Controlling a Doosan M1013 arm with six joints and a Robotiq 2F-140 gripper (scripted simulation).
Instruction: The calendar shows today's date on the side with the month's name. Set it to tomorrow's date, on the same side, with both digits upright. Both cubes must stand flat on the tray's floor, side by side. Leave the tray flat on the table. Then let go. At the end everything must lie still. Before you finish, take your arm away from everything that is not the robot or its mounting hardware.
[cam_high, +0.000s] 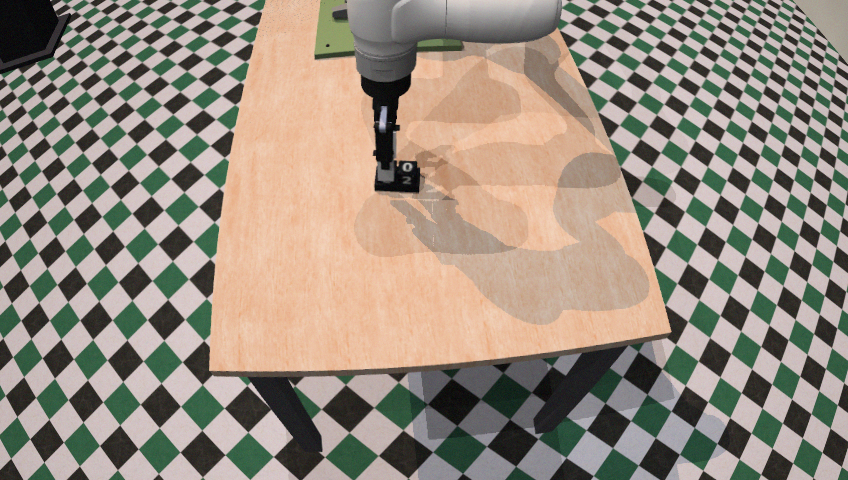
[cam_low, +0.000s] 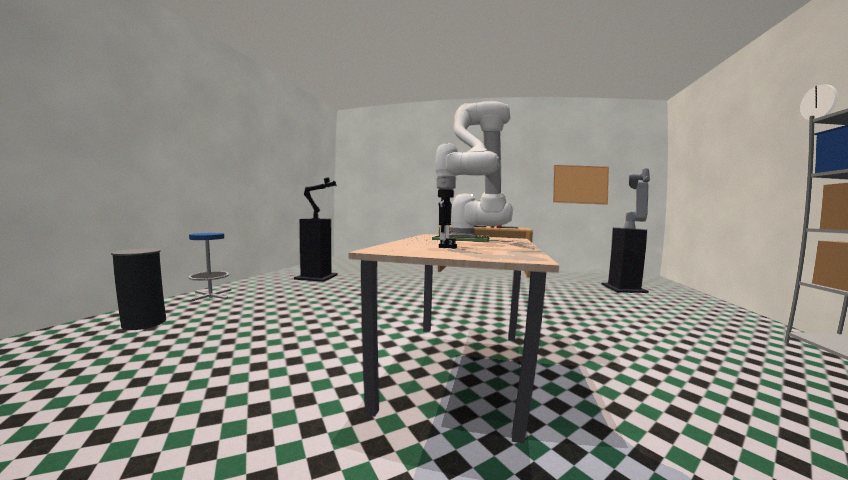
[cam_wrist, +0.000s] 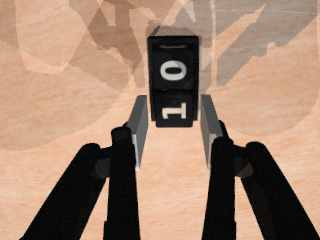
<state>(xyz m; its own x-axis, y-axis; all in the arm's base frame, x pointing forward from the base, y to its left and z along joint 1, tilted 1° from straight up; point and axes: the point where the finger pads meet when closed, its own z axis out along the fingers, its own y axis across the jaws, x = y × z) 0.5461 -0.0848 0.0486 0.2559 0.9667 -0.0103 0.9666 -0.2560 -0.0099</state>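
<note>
Now: hand 40 mm above the black cube, 30 mm to the right of it and 10 mm short of it. Also, from my hand: black tray: 60 mm below, 20 mm to the left.
</note>
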